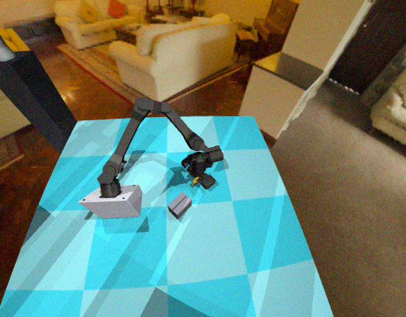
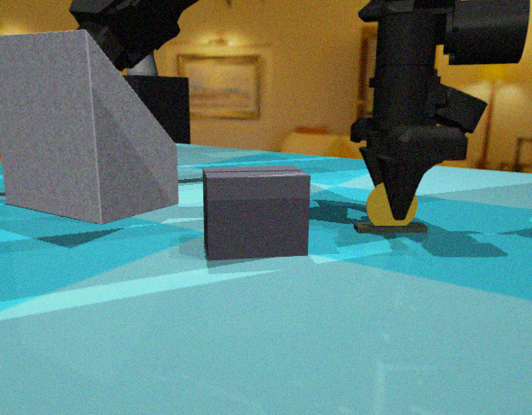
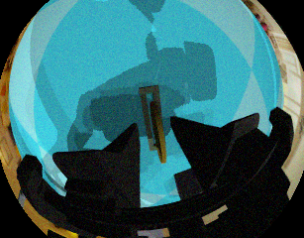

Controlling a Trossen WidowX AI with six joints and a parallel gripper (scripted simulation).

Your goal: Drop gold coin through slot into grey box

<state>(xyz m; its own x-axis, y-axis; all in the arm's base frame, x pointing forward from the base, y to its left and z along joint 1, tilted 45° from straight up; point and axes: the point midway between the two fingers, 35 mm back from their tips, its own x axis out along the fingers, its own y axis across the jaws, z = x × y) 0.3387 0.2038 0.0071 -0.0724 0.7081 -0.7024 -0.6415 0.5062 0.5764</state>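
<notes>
The gold coin lies 1 cm above my gripper tip.
</notes>
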